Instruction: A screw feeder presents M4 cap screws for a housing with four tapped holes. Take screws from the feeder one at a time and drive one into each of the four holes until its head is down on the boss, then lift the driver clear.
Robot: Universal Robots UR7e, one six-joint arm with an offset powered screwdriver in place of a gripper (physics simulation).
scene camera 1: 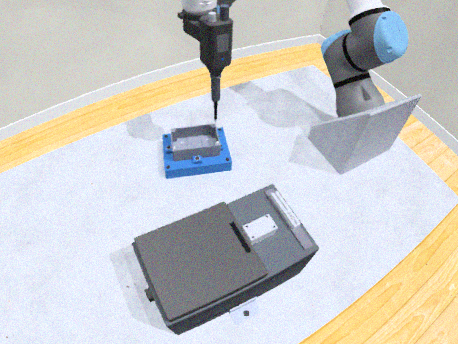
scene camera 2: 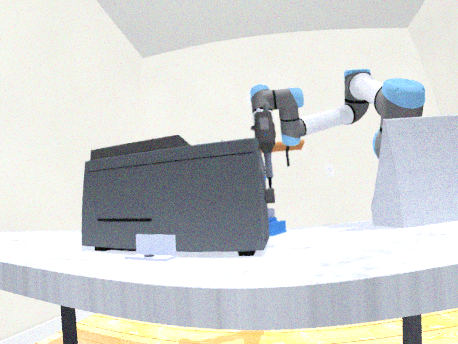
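The grey open-topped housing (scene camera 1: 196, 151) (scene camera 2: 271, 213) sits in the blue fixture (scene camera 1: 197, 169) (scene camera 2: 277, 228) behind the feeder. My screwdriver (scene camera 1: 215, 118) (scene camera 2: 270, 183) stands upright with its bit at the housing's back right corner. A small light screw shows at the bit tip in scene camera 1, at or just above the corner boss; in scene camera 2 the tip is hidden behind a dark block on the feeder. The dark screw feeder (scene camera 1: 200, 260) (scene camera 2: 175, 200) has a pale rail (scene camera 1: 284, 207) along its top end. The other bosses are too small to read for screws.
A white block (scene camera 1: 260, 228) with dark holes lies on the feeder top. A small clear bracket (scene camera 1: 244, 313) (scene camera 2: 156, 245) stands by the feeder's front side. A tall grey angled panel (scene camera 1: 360, 135) (scene camera 2: 422, 170) stands at the right, near the arm's base.
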